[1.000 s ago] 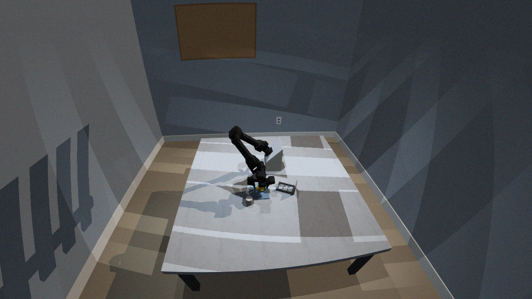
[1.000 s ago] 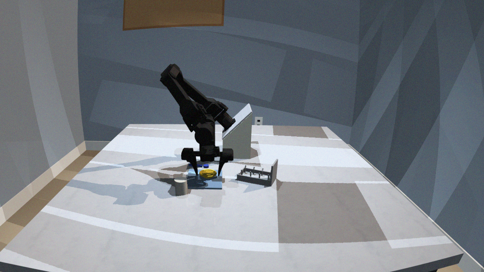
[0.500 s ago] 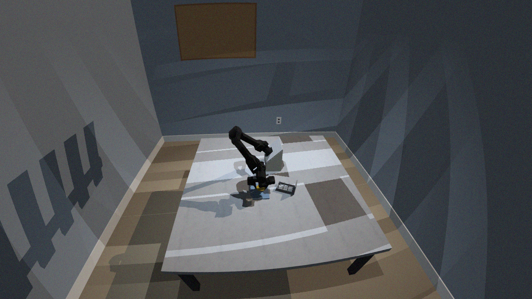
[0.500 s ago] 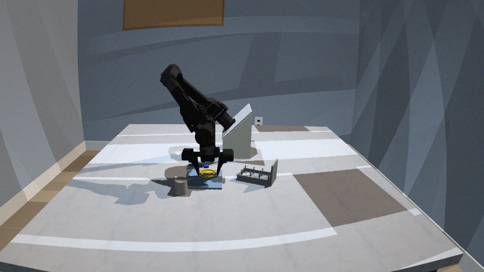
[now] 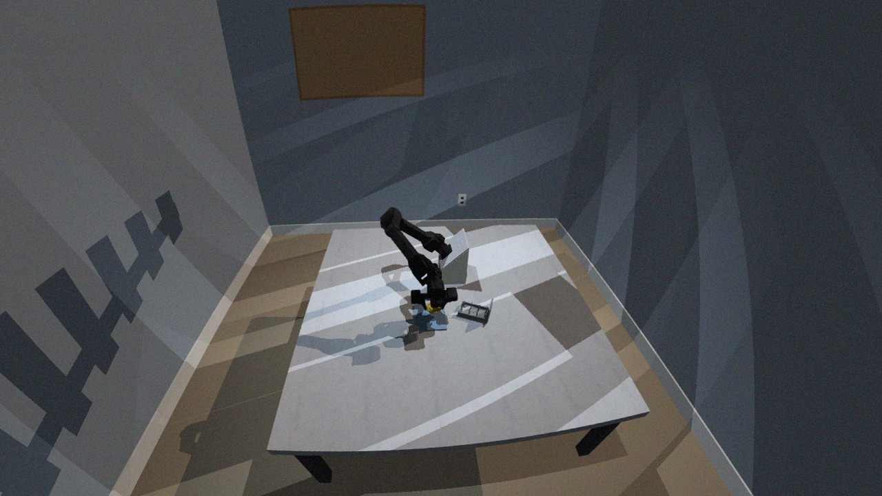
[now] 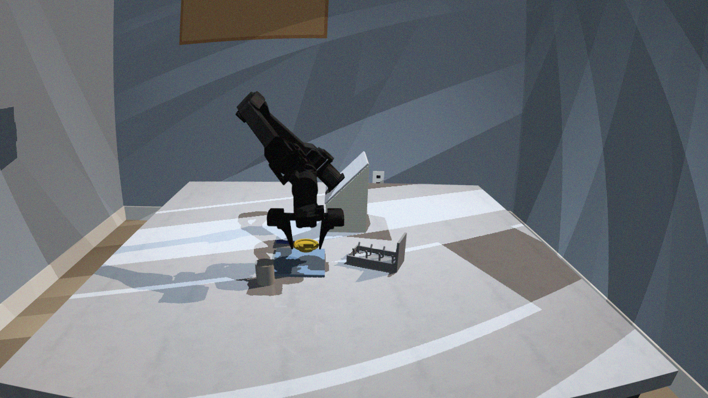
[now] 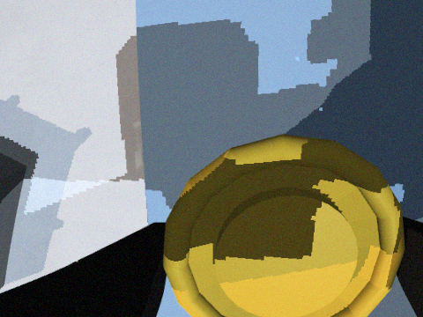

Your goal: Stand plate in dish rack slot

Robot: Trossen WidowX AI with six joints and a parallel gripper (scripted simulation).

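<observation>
The blue mat lies 30 mm below my gripper tip, 20 mm to the right of it and 10 mm ahead of it. The rest, counted from my gripper tip: blue utensil 110 mm behind, 40 mm to the right, 30 mm below; then yellow plate 10 mm above; then beige cup 110 mm ahead, 100 mm to the right, 10 mm below.
</observation>
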